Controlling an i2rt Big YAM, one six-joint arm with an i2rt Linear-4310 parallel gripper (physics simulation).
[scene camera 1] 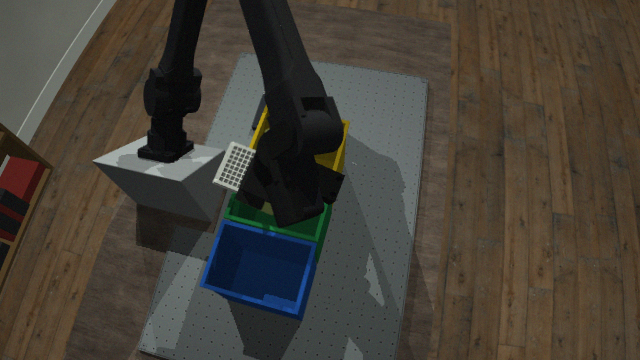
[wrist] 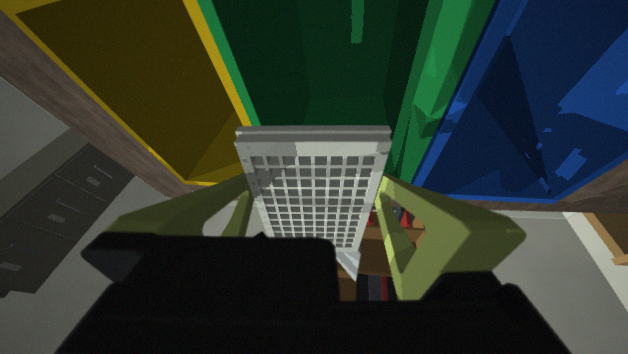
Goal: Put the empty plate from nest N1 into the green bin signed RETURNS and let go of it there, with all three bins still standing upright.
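Seen in the pictures: gripper, fingertip midpoint: [wrist: 314,177]; arm's base at its link origin: [scene camera 1: 166,152].
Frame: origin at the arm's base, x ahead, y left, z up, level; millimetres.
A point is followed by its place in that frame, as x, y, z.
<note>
A white plate with a grid of square wells [scene camera 1: 235,166] {206, -54, 106} [wrist: 315,190] {259, -61, 92} is held between the two yellow-green fingers of my gripper [wrist: 314,177] {263, -60, 84}. In the wrist view both fingers touch its long sides. The green bin [scene camera 1: 320,227] {374, -119, 53} [wrist: 345,65] {255, -73, -124} stands upright between the yellow bin [scene camera 1: 258,134] {211, 51, 49} [wrist: 135,75] {324, 110, 13} and the blue bin [scene camera 1: 260,267] {248, -178, -124} [wrist: 530,100] {237, -264, -39}, which also stand upright. In the scene view the plate is above and to the left of the green bin, and the arm hides part of the green and yellow bins. The RETURNS sign and nest N1 cannot be made out.
The bins stand in a row on a grey perforated board [scene camera 1: 370,210] {463, 2, -126}. A grey wedge-shaped arm base [scene camera 1: 165,192] {36, -94, 3} is close on their left in the scene view. A bookshelf [scene camera 1: 42,175] stands at the far left. Dark drawers [wrist: 65,205] show at the left of the wrist view.
</note>
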